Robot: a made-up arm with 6 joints.
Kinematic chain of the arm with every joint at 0, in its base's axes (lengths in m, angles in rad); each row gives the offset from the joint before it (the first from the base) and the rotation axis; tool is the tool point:
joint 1: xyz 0 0 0.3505 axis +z
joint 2: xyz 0 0 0 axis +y
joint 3: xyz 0 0 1.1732 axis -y
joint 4: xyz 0 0 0 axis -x
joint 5: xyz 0.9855 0 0 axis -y
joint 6: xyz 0 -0.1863 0 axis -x
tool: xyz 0 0 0
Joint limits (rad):
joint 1: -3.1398..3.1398
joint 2: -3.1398..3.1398
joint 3: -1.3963..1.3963
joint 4: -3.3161..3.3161
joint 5: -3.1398..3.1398
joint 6: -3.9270..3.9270
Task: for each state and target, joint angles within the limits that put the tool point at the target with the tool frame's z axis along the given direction. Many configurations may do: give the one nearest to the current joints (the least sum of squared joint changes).
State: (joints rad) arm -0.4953 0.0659 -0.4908 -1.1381 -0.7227 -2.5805
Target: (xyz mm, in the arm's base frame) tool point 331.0 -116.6 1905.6 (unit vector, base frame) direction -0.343 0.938 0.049
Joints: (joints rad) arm -0.4241 -0.4572 0.2522 -1.7322 -0.5663 -3.5218
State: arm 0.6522 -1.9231 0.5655 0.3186 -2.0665 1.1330
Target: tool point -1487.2 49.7 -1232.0 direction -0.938 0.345 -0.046
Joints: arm -0.1123 -2.4017 1.3963 0.8898 -1.7753 0.6203
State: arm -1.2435 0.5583 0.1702 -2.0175 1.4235 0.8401
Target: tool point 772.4 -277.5 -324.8 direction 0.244 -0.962 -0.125
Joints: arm -0.5088 1.3466 -0.4364 -2.3730 1.4166 1.5492
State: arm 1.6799 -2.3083 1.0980 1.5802 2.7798 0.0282
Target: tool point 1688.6 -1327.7 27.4 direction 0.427 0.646 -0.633
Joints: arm 2.4988 -1.7706 1.2812 1.8453 3.0304 -0.4042
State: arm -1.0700 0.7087 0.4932 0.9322 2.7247 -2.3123
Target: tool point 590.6 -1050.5 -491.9 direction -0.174 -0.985 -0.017
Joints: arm -0.9095 1.4477 -0.1473 0.2788 3.1398 -2.0268
